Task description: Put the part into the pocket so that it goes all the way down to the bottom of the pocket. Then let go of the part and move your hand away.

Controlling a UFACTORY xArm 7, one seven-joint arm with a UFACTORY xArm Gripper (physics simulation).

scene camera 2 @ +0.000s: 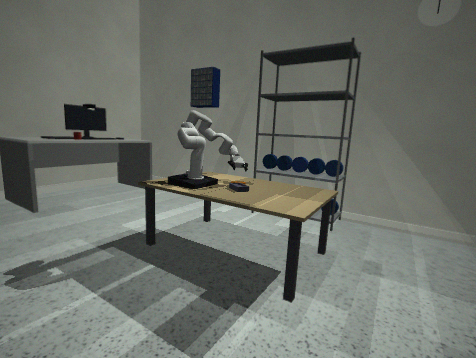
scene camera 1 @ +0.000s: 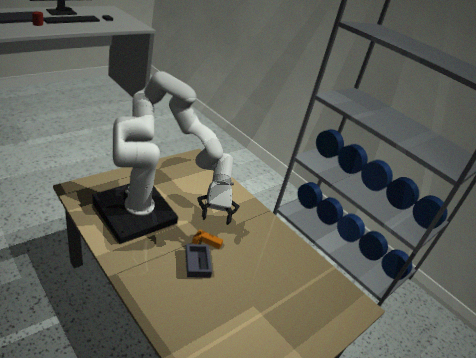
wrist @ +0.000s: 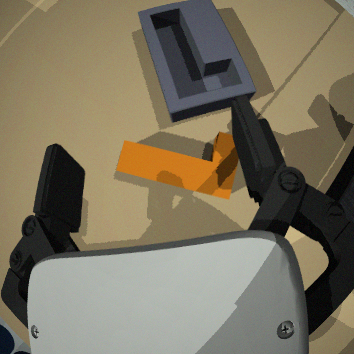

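Seen in the pictures: gripper, fingertip midpoint: (scene camera 2: 240, 169) (scene camera 1: 216, 221) (wrist: 144, 135); arm's base, link origin: (scene camera 2: 195, 177) (scene camera 1: 139, 205).
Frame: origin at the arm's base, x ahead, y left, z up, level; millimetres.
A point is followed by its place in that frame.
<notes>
An orange L-shaped part (scene camera 1: 212, 241) @(x 329, y 112, z -21 mm) (scene camera 2: 241, 182) @(x 334, y 114, z -17 mm) (wrist: 170, 167) @(x 310, y 121, z -17 mm) lies flat on the table (scene camera 1: 280, 280) @(x 631, y 189, z -47 mm), outside the pocket. Beside it stands a grey-blue block (scene camera 1: 199, 274) @(x 413, y -47, z -28 mm) (scene camera 2: 239, 188) @(x 392, y -71, z -22 mm) (wrist: 215, 25) @(x 353, y -38, z -11 mm) with an empty L-shaped pocket that opens upward. The part's short arm points toward the block in the wrist view, with a gap between them. My gripper (scene camera 1: 216, 220) @(x 321, y 117, z 81 mm) (scene camera 2: 239, 167) @(x 321, y 117, z 81 mm) (wrist: 144, 135) @(x 321, y 117, z 81 mm) is open and empty, above the table on the part's far side from the block in scene camera 1. In the wrist view the right finger hides the end of the part's short arm.
The arm stands on a black base plate (scene camera 1: 111, 206) @(x -59, y -101, z 1 mm) (scene camera 2: 175, 181) @(x -84, y -140, z -18 mm) at one end of the table. A metal shelf rack (scene camera 1: 400, 42) (scene camera 2: 310, 54) with blue discs (scene camera 1: 376, 175) (scene camera 2: 300, 164) stands beyond the table. A desk (scene camera 1: 125, 25) (scene camera 2: 75, 145) stands farther off.
</notes>
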